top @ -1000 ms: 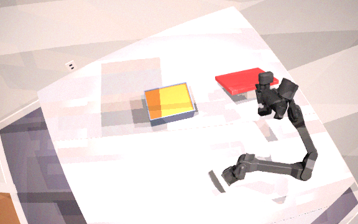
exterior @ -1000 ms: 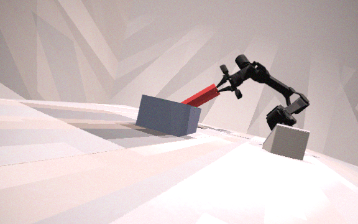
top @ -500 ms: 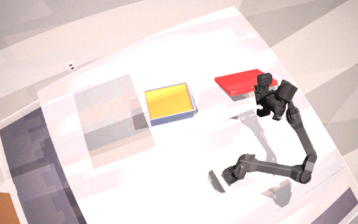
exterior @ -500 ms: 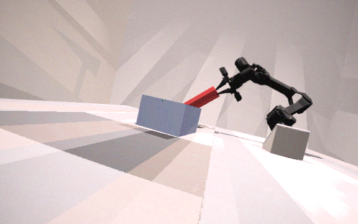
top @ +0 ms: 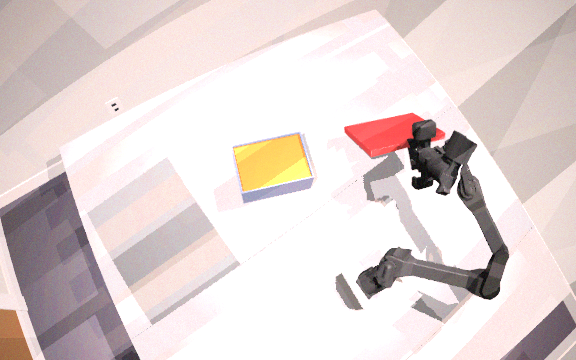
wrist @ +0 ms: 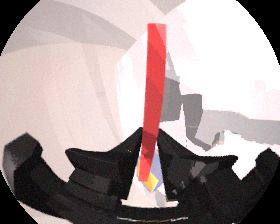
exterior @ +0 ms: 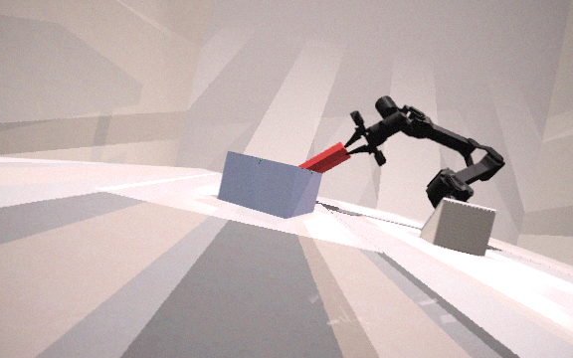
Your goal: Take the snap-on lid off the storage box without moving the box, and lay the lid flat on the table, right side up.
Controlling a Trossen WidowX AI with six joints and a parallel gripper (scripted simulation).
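My gripper tip is 6 cm short of the red lid, 5 cm above it and 2 cm to the left of it. Round my gripper tip: blue-grey storage box: 31 cm to the left, 19 cm ahead, 13 cm below.
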